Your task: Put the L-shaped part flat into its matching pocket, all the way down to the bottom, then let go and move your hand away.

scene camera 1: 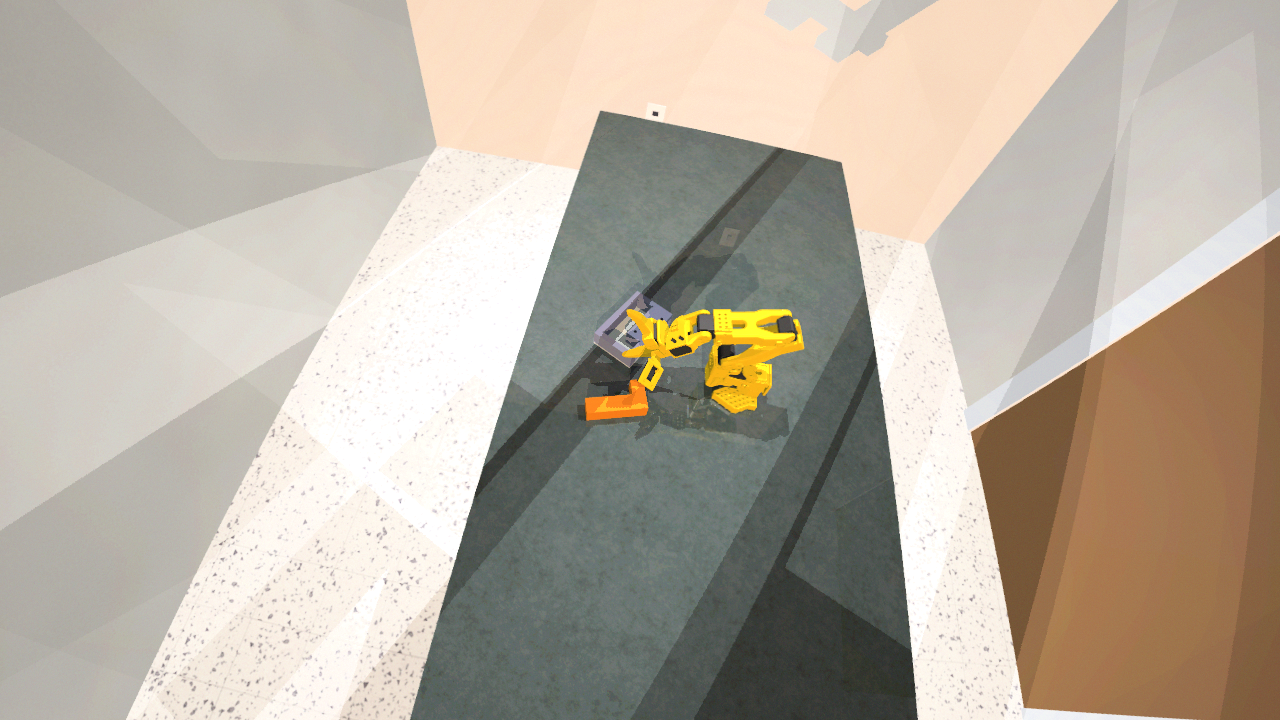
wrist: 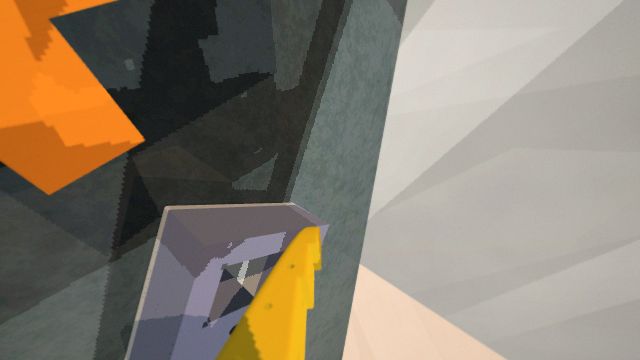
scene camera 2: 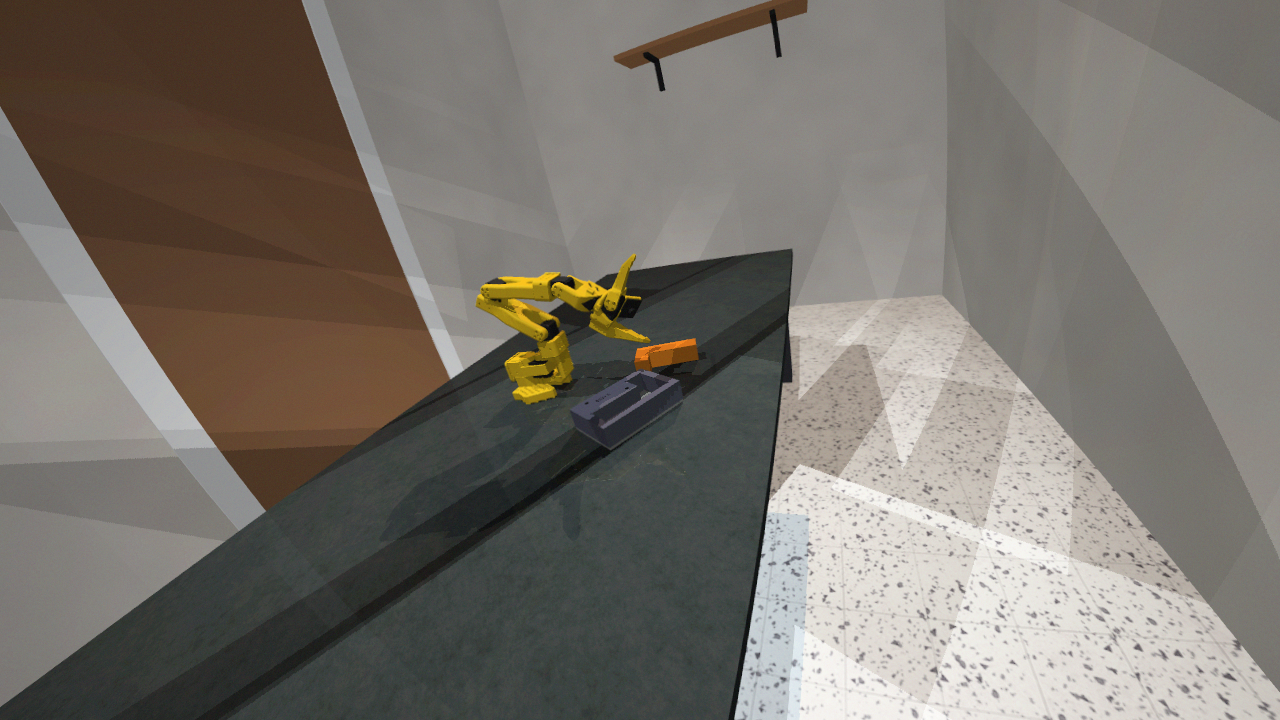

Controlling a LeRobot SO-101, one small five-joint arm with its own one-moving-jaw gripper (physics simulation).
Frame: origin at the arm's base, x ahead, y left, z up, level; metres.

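Seen in the pictures: hand, its tool point: [scene camera 1: 623,353] [wrist: 319,242] [scene camera 2: 648,339]; arm's base, origin of its link: [scene camera 1: 724,385] [scene camera 2: 552,388].
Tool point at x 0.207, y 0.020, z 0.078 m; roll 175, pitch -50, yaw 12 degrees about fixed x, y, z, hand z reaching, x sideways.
Pixels of each thing's middle, then the offset from my tool point to it. Level surfaces: height alone.
- orange L-shaped part, middle of its body: [scene camera 2: 667,357] [scene camera 1: 615,399] 0.000 m ahead, 0.060 m left, 0.063 m down
- grey-purple pocket block, middle of its body: [wrist: 228,320] [scene camera 2: 627,405] [scene camera 1: 633,328] 0.010 m back, 0.102 m right, 0.060 m down
- dark table, height of its surface: 0.078 m down
The orange L-shaped part [scene camera 1: 615,407] [scene camera 2: 673,351] [wrist: 75,112] lies on the dark table, outside the pocket, beside the grey-purple pocket block [scene camera 1: 611,349] [scene camera 2: 642,427] [wrist: 172,285]. Its short arm points towards the block's side in the scene camera 1 view. My yellow gripper [scene camera 1: 630,333] [scene camera 2: 640,298] is wide open and empty, raised above the block area. In the wrist view one notched jaw [wrist: 285,300] shows over the block and covers part of its recess; the moving jaw is out of the picture. The part is cut off at the upper left there.
The yellow arm's base [scene camera 1: 738,398] [scene camera 2: 535,392] stands on the dark table [scene camera 1: 554,537] [scene camera 2: 501,608], to the right of the part and block in the scene camera 1 view. The table's long edge runs beyond them, with speckled floor below. A wooden shelf [scene camera 2: 716,34] hangs on the wall.
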